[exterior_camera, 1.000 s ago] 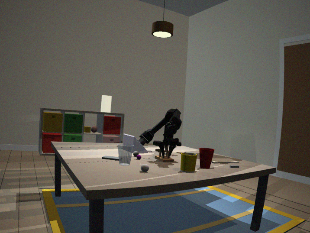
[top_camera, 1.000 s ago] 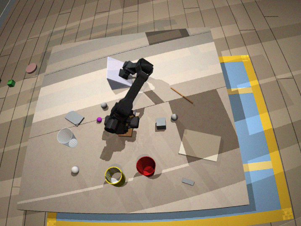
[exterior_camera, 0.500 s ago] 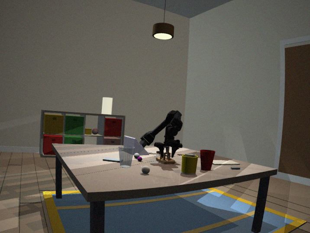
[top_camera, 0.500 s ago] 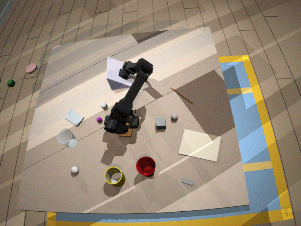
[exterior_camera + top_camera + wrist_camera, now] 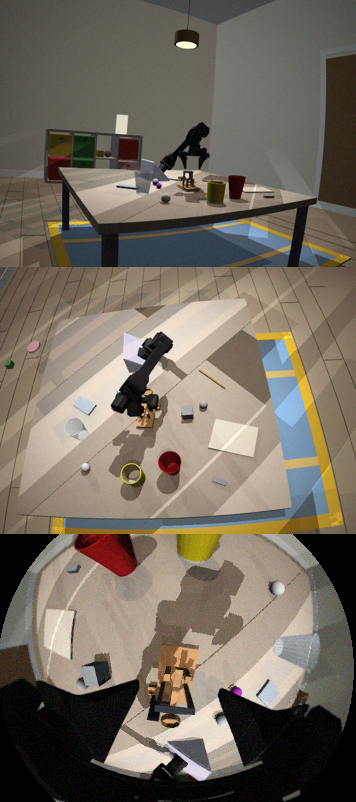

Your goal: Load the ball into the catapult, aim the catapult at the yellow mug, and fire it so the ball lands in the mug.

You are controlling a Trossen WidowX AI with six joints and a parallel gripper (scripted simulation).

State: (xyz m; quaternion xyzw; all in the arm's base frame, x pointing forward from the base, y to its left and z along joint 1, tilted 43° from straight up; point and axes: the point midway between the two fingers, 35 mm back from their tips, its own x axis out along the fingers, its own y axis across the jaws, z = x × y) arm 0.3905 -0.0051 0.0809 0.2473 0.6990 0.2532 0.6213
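Right now the purple ball is 70 mm behind my gripper tip, 170 mm to the right of it and 110 mm below it. From my gripper tip the other things lie so: red cup: 240 mm ahead, 150 mm to the left, 90 mm below; wooden catapult: 70 mm behind, 20 mm to the left, 70 mm below; grey cube: 40 mm behind, 210 mm to the left, 100 mm below.
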